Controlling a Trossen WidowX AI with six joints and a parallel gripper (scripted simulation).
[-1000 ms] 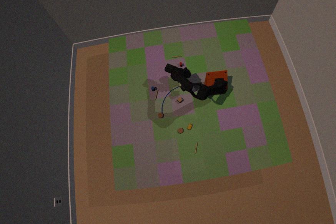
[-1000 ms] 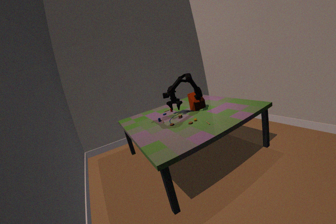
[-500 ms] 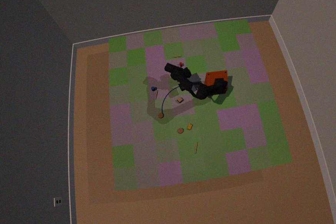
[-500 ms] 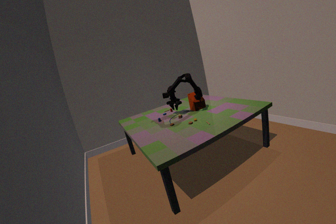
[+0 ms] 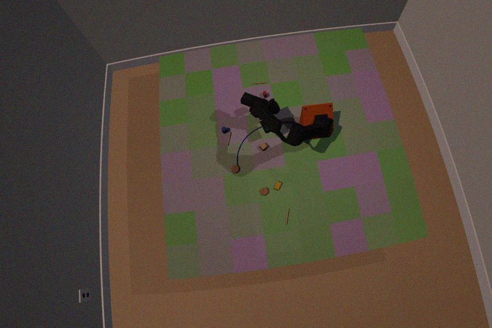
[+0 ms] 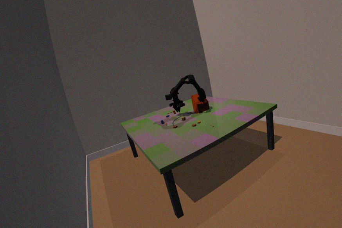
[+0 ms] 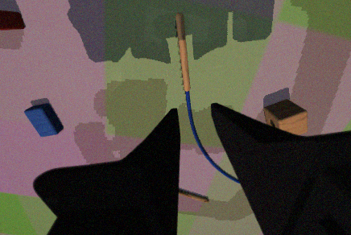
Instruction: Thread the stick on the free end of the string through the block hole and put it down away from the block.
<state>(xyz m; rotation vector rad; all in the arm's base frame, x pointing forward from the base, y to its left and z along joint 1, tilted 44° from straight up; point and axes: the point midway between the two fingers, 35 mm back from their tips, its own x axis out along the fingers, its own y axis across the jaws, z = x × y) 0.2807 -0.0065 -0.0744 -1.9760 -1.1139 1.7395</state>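
Right now the thin wooden stick is 60 mm below my gripper tip, 20 mm behind it and 10 mm to the right of it. The rest, counted from my gripper tip: red block: 180 mm to the right, 40 mm below, 20 mm behind; blue block: 150 mm to the right, 80 mm ahead, 50 mm below; wooden block: 120 mm to the left, 40 mm below, 10 mm ahead.
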